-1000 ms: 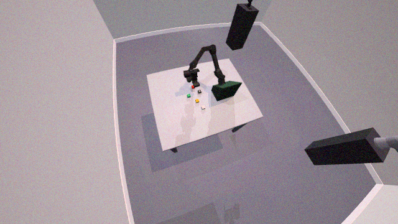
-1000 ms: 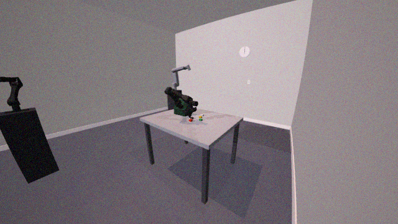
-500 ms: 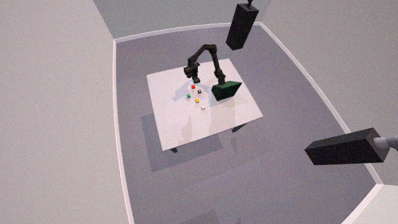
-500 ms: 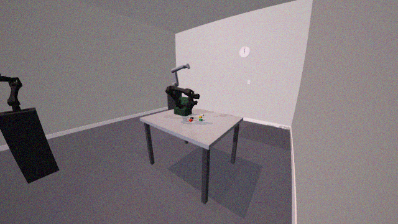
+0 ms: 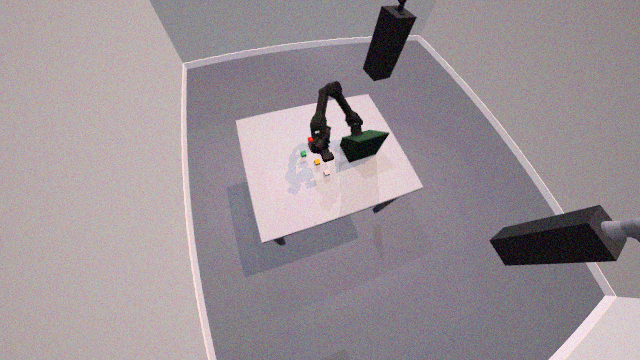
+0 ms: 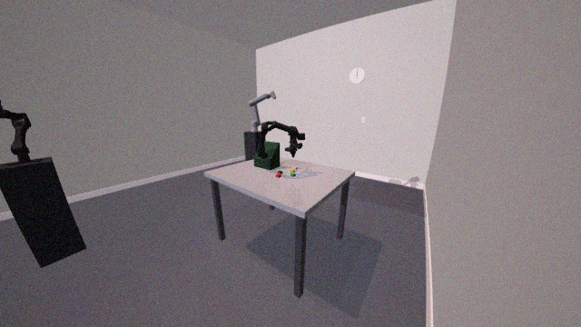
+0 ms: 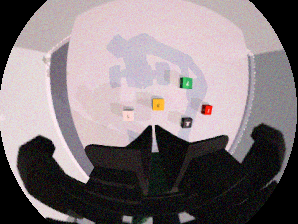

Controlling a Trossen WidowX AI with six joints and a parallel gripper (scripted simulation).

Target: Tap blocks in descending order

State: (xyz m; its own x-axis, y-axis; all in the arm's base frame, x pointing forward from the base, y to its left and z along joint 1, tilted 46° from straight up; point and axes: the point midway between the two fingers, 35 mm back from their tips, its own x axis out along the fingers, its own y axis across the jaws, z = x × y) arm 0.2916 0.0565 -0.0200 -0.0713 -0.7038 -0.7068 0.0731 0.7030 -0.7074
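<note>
Right now my gripper tip is 20 mm past the white block, 70 mm to the right of it and 120 mm above it. The rest, counted from my gripper tip: yellow block (10 mm ahead, 20 mm to the right, 120 mm below); dark block (70 mm behind, 120 mm to the right, 120 mm below); green block (60 mm ahead, 110 mm to the right, 120 mm below).
</note>
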